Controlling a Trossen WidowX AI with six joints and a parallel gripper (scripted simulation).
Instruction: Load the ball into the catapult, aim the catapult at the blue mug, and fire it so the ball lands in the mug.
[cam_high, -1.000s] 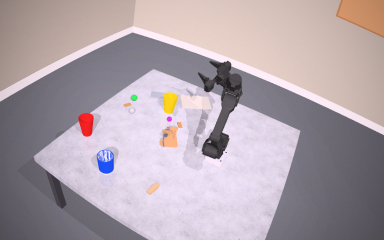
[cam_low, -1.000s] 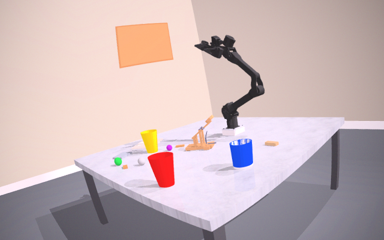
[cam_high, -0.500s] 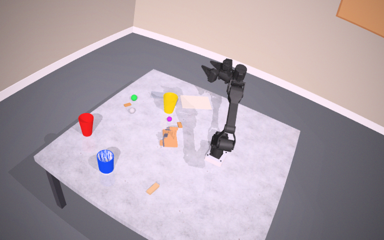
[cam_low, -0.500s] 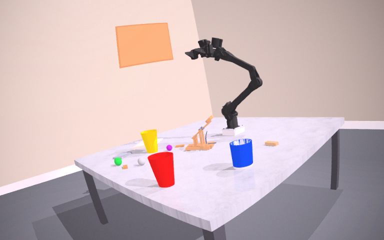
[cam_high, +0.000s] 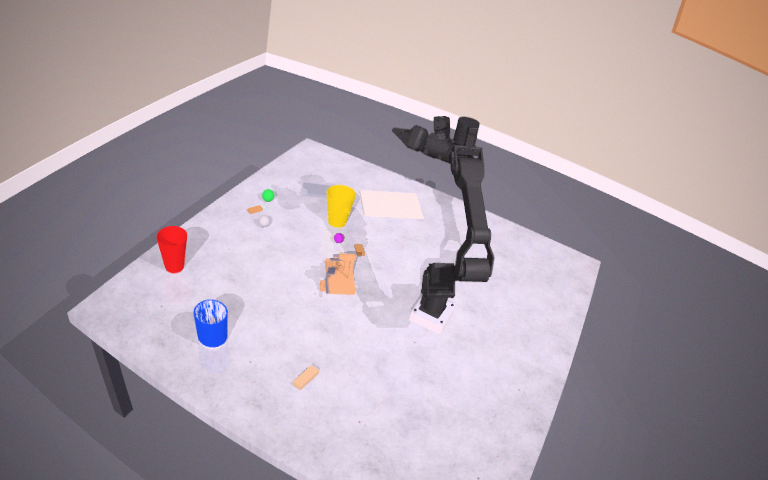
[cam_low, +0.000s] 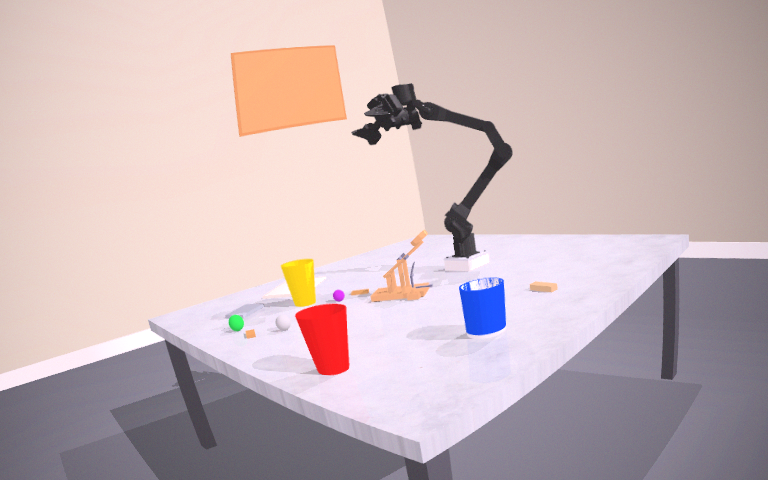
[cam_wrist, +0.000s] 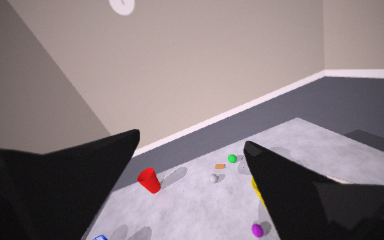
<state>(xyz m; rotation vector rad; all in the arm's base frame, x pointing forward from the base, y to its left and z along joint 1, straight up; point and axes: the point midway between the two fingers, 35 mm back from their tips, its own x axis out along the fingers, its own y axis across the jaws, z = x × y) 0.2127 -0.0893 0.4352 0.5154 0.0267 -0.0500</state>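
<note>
Right now the wooden catapult is 40 mm ahead of my gripper tip, 160 mm to the left of it and 400 mm below it. Also, from my gripper tip: purple ball 140 mm ahead, 30 mm to the right, 460 mm below; yellow cup 200 mm ahead, 120 mm to the right, 440 mm below; flat pale board 110 mm ahead, 330 mm to the right, 470 mm below.
</note>
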